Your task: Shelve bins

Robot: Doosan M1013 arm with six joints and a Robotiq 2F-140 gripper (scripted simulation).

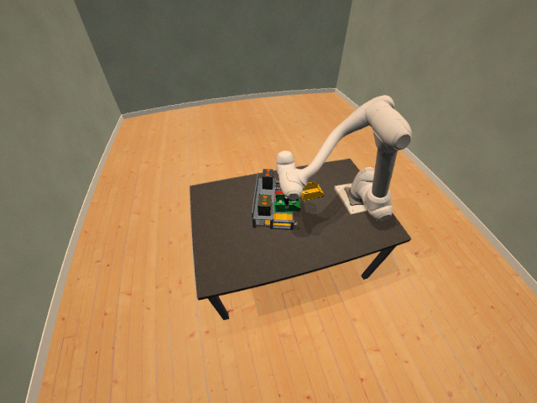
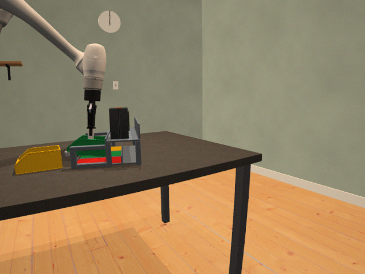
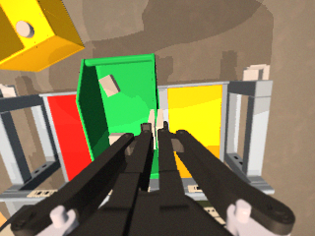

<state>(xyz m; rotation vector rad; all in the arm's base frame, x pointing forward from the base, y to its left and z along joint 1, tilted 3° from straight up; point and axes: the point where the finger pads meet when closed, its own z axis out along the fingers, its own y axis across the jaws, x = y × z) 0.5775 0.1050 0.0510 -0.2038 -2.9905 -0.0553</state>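
Right now my hand is 5 cm to the left of the green bin, 4 cm above it and 1 cm past it. The rest, counted from my hand: yellow bin: 21 cm behind, 17 cm to the right, 5 cm below.
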